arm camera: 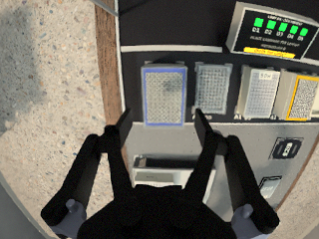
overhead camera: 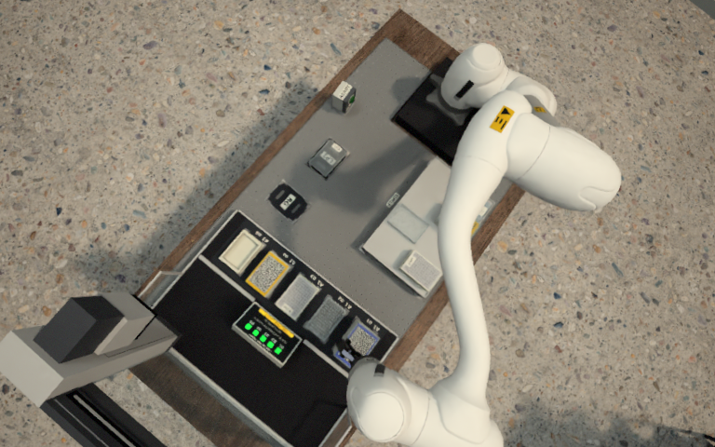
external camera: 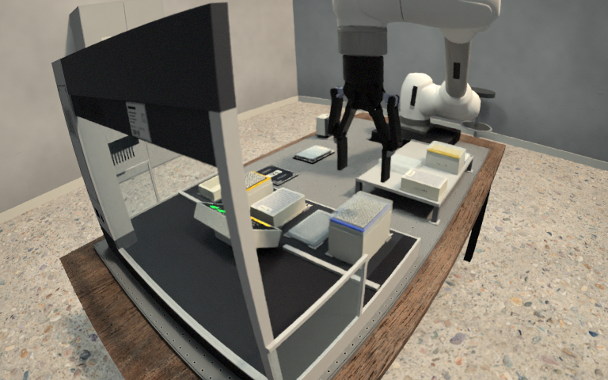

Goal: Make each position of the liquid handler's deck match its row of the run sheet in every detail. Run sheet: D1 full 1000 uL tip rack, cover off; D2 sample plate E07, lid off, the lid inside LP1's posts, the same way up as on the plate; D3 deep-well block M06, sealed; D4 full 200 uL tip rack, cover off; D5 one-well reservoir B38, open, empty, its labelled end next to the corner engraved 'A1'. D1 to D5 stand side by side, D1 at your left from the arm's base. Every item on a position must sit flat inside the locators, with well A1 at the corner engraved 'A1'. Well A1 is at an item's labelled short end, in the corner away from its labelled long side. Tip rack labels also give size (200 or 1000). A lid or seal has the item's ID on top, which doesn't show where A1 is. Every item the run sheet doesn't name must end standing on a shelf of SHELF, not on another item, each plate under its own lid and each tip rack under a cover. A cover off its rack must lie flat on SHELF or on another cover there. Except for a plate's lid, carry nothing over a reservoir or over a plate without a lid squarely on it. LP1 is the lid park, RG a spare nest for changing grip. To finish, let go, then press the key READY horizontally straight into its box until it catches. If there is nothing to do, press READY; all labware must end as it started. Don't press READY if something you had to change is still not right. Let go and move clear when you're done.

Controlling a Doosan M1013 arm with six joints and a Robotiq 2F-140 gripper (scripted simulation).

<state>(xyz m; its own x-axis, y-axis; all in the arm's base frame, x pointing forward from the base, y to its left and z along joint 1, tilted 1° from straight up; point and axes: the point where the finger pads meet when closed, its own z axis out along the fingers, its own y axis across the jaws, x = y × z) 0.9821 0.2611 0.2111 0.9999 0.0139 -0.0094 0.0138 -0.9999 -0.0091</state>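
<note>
The blue-rimmed tip rack is 10 mm behind my hand, 10 mm to the right of it and 140 mm below it. From my hand the other things lie so: clear plate: 120 mm to the right, 200 mm below; then yellow-rimmed tip rack: 380 mm to the right, 160 mm below; then handler's frame post: 390 mm ahead, 110 mm to the left.
</note>
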